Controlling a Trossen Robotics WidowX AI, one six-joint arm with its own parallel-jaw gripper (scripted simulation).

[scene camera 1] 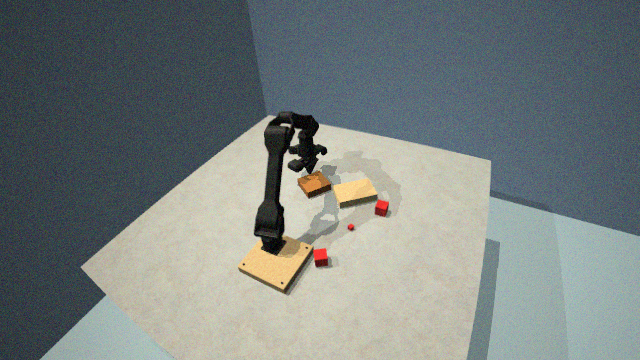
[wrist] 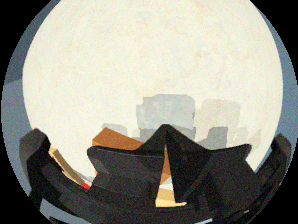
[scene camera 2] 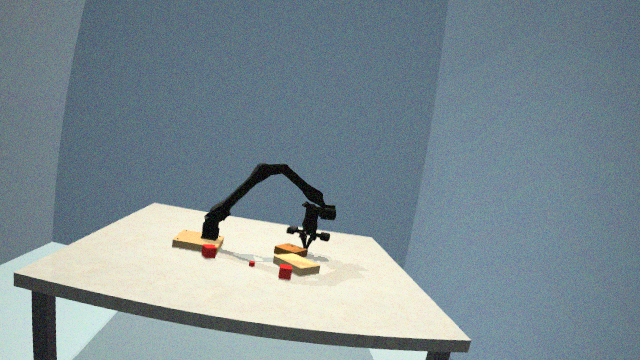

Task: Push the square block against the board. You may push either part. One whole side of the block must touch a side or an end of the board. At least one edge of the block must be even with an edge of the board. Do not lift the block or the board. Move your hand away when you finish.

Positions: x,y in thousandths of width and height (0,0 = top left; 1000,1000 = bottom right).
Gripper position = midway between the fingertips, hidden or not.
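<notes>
Gripper shut and holding nothing: my gripper (scene camera 1: 484,482) (wrist: 555,569). Also visible are a square block (wrist: 361,614) and a board (scene camera 1: 545,540).
</notes>
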